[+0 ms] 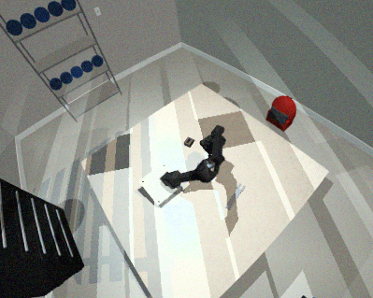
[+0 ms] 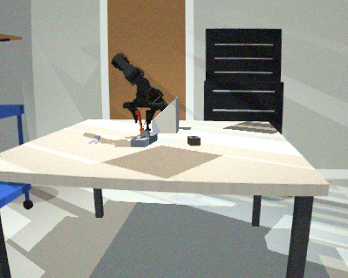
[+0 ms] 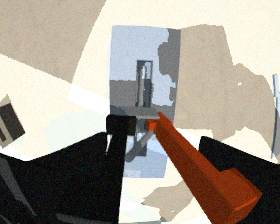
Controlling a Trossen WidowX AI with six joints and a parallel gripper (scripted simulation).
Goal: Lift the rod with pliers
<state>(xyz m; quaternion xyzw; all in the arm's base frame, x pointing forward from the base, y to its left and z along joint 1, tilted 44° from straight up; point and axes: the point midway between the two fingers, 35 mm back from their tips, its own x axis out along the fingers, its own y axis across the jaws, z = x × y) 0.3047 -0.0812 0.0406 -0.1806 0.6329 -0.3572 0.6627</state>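
The grey channel block is 8 cm below my gripper tip and 1 cm to the left of it. Round my gripper tip: holster 24 cm to the left, 8 cm below, 2 cm ahead; flat forked metal piece 26 cm to the right, 9 cm below, 5 cm behind.
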